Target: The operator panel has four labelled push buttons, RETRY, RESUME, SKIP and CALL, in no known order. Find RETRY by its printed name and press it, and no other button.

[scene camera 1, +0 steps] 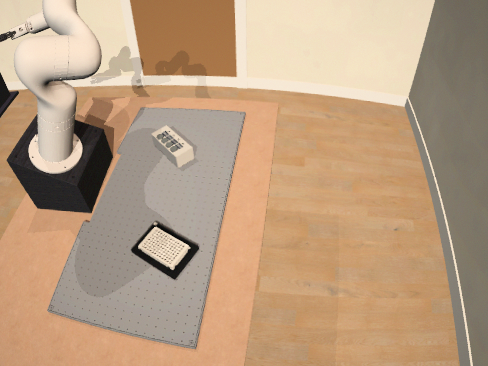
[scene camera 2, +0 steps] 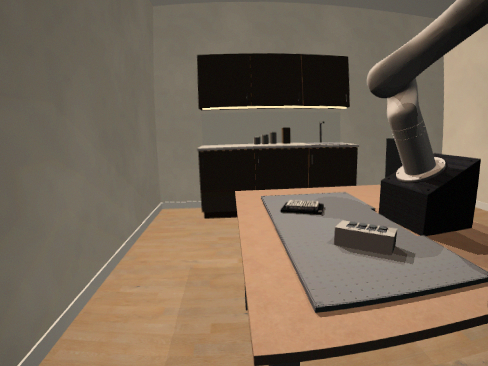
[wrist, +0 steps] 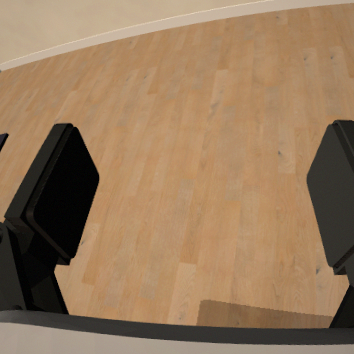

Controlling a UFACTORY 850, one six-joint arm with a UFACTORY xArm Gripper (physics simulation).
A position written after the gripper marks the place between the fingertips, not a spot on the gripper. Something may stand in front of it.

Note:
In view: the gripper [wrist: 198, 149], a white well plate [scene camera 1: 161, 246] and an operator panel [scene camera 2: 375, 240].
The operator panel shows as well in scene camera 1 [scene camera 1: 184, 154]. The wrist view does not show the white well plate: it is out of frame.

